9 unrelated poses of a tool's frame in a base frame.
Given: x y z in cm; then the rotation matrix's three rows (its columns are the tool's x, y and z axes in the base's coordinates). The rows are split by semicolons.
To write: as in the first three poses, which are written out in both.
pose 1, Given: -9.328 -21.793 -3.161; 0.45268 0.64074 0.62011; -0.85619 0.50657 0.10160; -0.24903 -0.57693 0.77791
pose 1, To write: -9.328 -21.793 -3.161 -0.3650 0.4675 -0.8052 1.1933
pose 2, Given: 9.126 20.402 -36.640; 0.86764 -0.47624 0.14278; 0.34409 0.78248 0.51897; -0.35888 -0.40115 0.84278
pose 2, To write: 9.126 20.402 -36.640 -0.6914 0.3769 0.6164 0.7281
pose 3, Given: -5.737 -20.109 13.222; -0.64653 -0.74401 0.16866; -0.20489 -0.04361 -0.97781; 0.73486 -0.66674 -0.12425
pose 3, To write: -5.737 -20.109 13.222 0.3697 -0.6729 0.6407 2.7074
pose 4, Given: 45.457 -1.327 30.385; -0.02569 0.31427 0.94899; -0.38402 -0.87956 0.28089; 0.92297 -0.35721 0.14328
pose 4, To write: 45.457 -1.327 30.385 -0.6743 0.0275 -0.7379 2.6487
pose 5, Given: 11.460 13.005 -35.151; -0.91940 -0.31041 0.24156; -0.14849 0.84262 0.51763; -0.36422 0.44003 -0.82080
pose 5, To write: 11.460 13.005 -35.151 -0.1228 0.9588 0.2563 2.8202
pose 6, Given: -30.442 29.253 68.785; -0.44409 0.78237 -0.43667; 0.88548 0.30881 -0.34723; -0.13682 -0.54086 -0.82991
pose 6, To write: -30.442 29.253 68.785 -0.5212 -0.8071 0.2775 2.9547
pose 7, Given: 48.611 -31.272 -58.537; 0.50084 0.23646 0.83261; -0.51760 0.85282 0.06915; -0.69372 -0.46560 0.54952
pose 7, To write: 48.611 -31.272 -58.537 -0.2997 0.8554 -0.4226 1.1022
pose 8, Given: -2.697 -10.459 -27.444; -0.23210 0.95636 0.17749; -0.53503 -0.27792 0.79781; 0.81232 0.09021 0.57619
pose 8, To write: -2.697 -10.459 -27.444 -0.4001 -0.3589 -0.8433 2.0566
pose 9, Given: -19.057 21.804 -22.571; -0.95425 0.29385 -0.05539; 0.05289 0.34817 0.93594; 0.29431 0.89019 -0.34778
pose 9, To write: -19.057 21.804 -22.571 -0.1071 -0.8187 -0.5641 2.9264
